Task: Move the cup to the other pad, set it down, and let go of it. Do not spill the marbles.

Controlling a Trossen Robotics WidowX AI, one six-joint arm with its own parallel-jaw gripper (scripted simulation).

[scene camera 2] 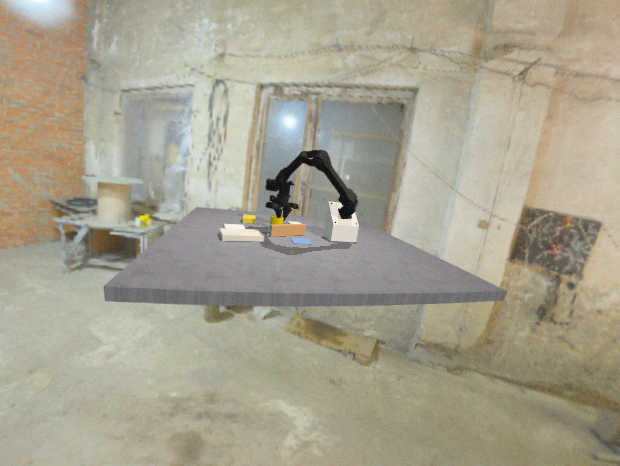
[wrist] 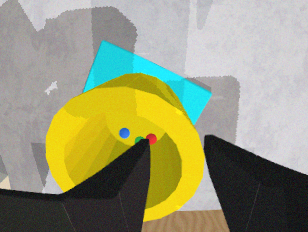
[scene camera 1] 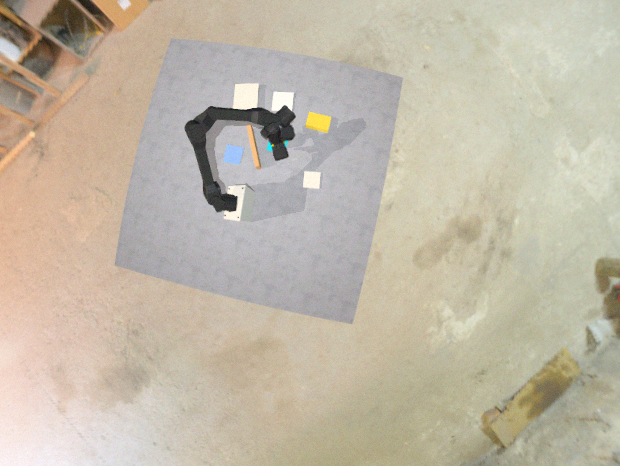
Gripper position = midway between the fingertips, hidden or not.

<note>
In view: my gripper (wrist: 177,144) and a yellow cup (wrist: 83,137).
</note>
